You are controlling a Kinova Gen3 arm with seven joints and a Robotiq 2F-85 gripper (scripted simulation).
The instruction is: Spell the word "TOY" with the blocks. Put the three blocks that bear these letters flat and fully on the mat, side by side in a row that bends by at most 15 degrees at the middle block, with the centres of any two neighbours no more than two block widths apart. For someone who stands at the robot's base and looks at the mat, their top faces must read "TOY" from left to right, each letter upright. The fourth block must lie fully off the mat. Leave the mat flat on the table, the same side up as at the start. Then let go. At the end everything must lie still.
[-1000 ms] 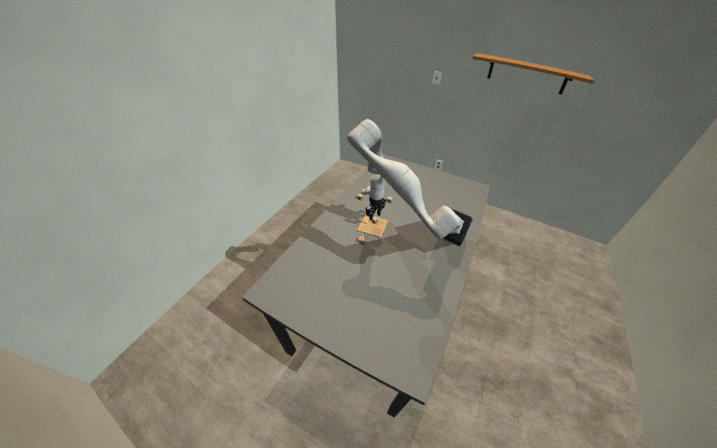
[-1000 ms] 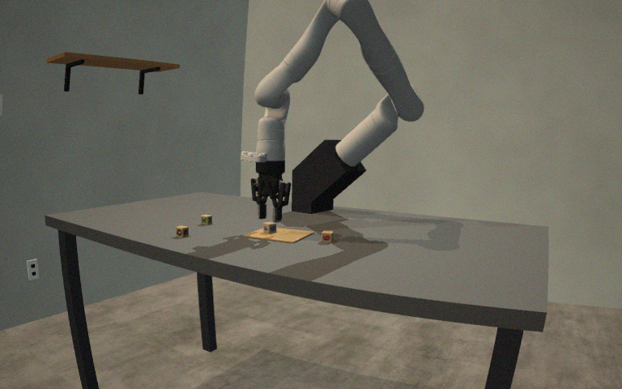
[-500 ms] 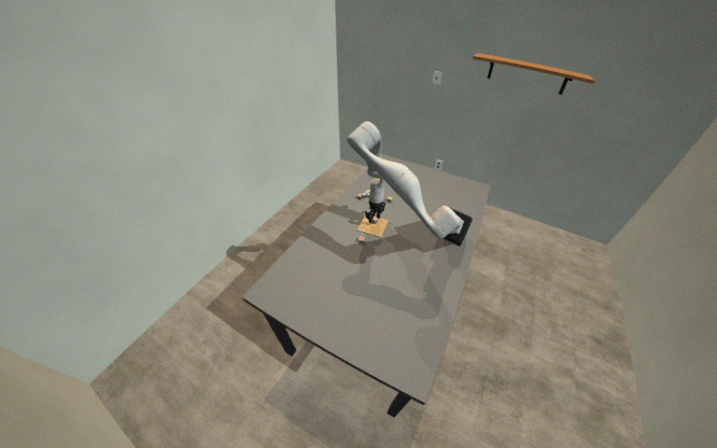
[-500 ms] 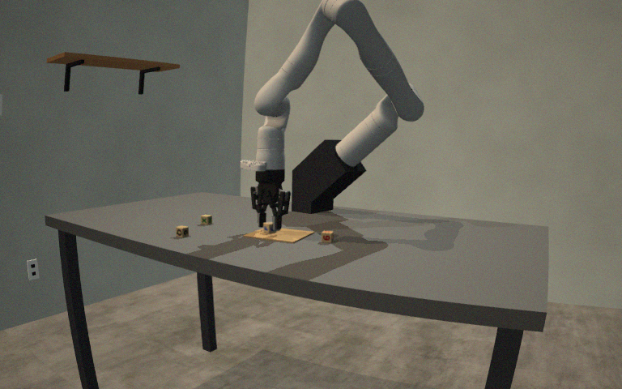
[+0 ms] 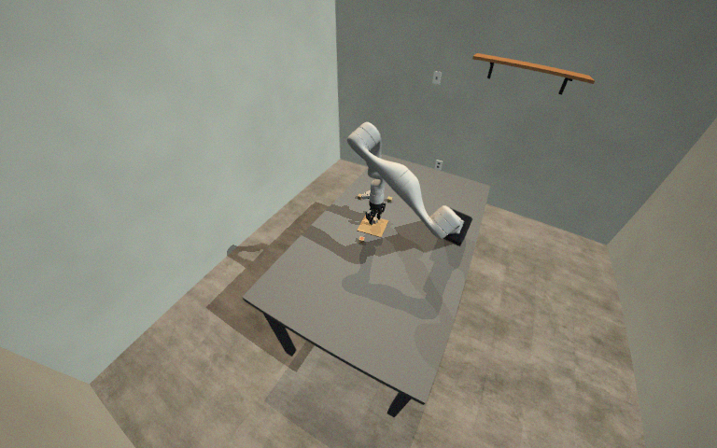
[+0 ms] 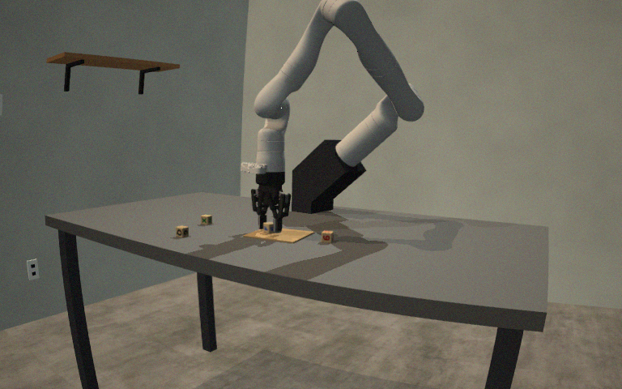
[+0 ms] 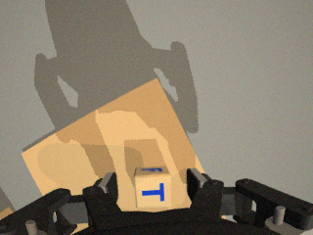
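Now: hand 1 cm past the tan mat, 3 cm to the right of it and 2 cm above it. Also, from my hand: block 2 cm behind, 16 cm to the left, 1 cm below.
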